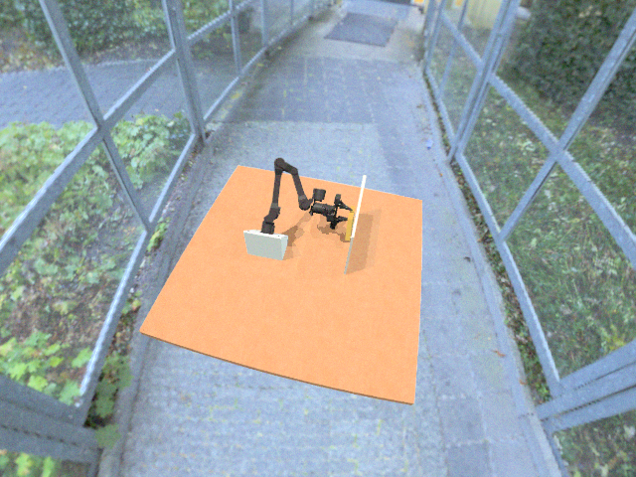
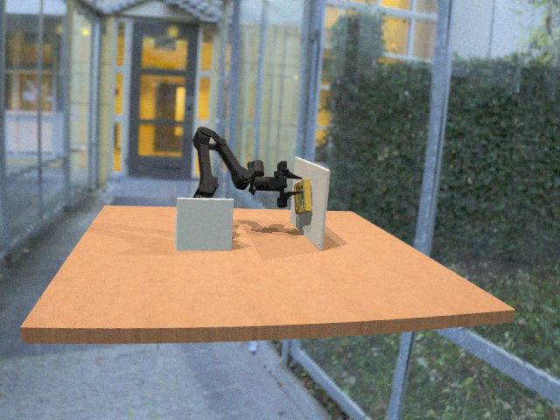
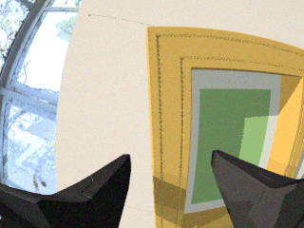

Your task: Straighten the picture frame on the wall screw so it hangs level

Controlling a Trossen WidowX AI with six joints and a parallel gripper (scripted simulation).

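Right now my gripper tip is 5 cm above the picture frame, 1 cm to the left of it and 1 cm short of it.
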